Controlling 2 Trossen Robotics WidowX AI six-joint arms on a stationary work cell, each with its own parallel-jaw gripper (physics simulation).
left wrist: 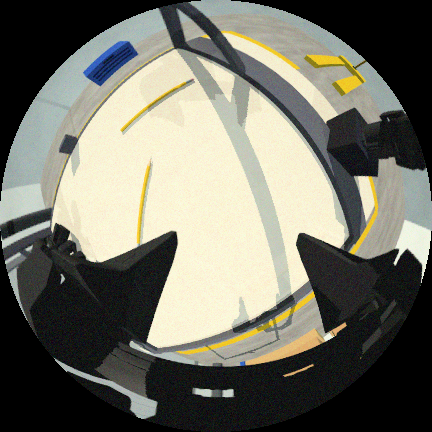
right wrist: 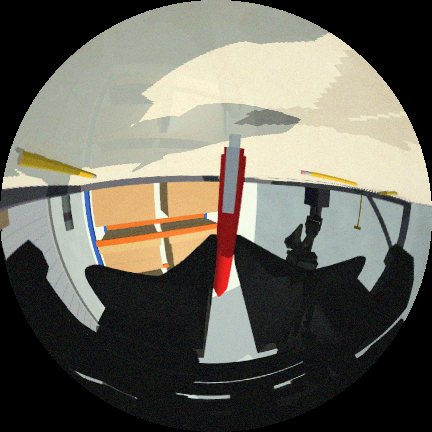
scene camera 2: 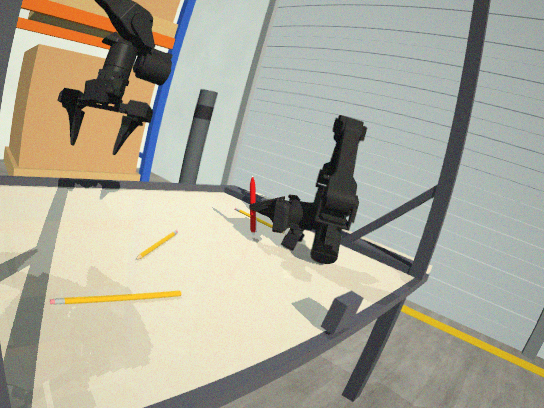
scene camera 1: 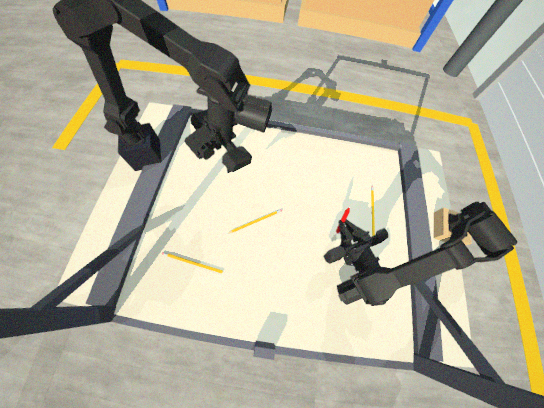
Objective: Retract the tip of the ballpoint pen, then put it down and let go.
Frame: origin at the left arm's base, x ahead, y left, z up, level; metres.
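Where they show: left gripper, between the fingertips: (left wrist: 240, 238) (right wrist: 305, 227) (scene camera 2: 92, 150) (scene camera 1: 219, 160); right gripper, between the fingertips: (right wrist: 224, 240) (scene camera 2: 250, 205) (scene camera 1: 341, 219); left arm's base, origin of its link: (left wrist: 368, 140) (scene camera 1: 134, 137).
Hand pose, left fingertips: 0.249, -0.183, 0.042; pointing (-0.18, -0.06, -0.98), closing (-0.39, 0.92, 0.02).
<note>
Things, the pixels of their centre, and the offset from my left fingertips, as dx, dy, dz. Level surfaces: height alone.
- red ballpoint pen, middle of its body: (right wrist: 224, 247) (scene camera 2: 253, 205) (scene camera 1: 343, 221) +0.306, -0.234, -0.076
- yellow pencil, middle of its body: (right wrist: 72, 170) (scene camera 2: 258, 219) (scene camera 1: 373, 210) +0.459, -0.210, -0.145
- second pencil, middle of its body: (scene camera 2: 158, 244) (left wrist: 140, 206) (right wrist: 336, 178) (scene camera 1: 254, 221) +0.062, -0.148, -0.145
- third pencil, middle of its body: (scene camera 2: 118, 297) (left wrist: 154, 101) (scene camera 1: 191, 262) -0.146, -0.224, -0.145
- table, height of its surface: dz -0.148
A red ballpoint pen (scene camera 1: 347, 214) (scene camera 2: 253, 191) (right wrist: 231, 220) is held upright, its grey button end down near the table top and its pointed red end up. No metal tip can be made out at the pointed end. My right gripper (scene camera 1: 341, 225) (scene camera 2: 255, 206) (right wrist: 224, 240) is shut on the pen around its middle. In scene camera 2 the pen's lower end is just above the table top or touching it; I cannot tell which. My left gripper (scene camera 1: 220, 150) (scene camera 2: 95, 149) (left wrist: 240, 238) is wide open and empty, high over the table's far left part, well apart from the pen.
A yellow pencil (scene camera 1: 372, 210) (scene camera 2: 247, 214) (right wrist: 55, 165) lies close beside the pen. A second pencil (scene camera 1: 256, 221) (scene camera 2: 157, 245) (left wrist: 142, 200) lies mid-table, and a third pencil (scene camera 1: 194, 262) (scene camera 2: 117, 298) (left wrist: 157, 102) lies nearer the front left. Dark frame beams edge the table (scene camera 1: 300, 300) (scene camera 2: 225, 310).
</note>
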